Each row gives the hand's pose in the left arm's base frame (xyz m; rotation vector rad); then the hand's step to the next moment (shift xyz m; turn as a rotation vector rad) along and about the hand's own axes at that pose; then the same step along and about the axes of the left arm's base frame.
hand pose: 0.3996 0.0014 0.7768 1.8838 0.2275 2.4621
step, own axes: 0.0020 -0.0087 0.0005 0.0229 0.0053 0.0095
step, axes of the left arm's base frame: -0.0006 0.0089 0.0009 0.0034 -0.0017 0.0251
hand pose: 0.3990 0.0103 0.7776 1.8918 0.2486 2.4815
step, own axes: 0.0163 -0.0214 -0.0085 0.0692 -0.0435 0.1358
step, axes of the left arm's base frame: -0.0144 0.0218 0.0106 0.1078 0.0664 0.0954
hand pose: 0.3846 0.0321 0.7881 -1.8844 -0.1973 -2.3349
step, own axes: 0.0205 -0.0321 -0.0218 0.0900 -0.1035 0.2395
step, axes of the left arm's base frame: -0.0312 0.0270 0.0149 0.1919 0.1441 0.1364
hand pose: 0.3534 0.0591 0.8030 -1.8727 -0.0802 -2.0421
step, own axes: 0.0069 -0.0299 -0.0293 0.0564 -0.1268 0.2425
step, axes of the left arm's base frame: -0.0373 0.0179 0.0094 0.1893 0.1743 0.1088
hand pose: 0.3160 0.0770 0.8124 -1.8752 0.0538 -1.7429
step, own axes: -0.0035 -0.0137 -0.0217 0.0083 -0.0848 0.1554
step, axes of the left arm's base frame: -0.0254 0.0047 0.0024 0.1160 0.1259 0.0461
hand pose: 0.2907 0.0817 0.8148 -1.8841 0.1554 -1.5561
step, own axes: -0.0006 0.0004 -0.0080 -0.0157 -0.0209 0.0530
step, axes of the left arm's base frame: -0.0073 -0.0034 -0.0003 0.0370 0.0459 -0.0041
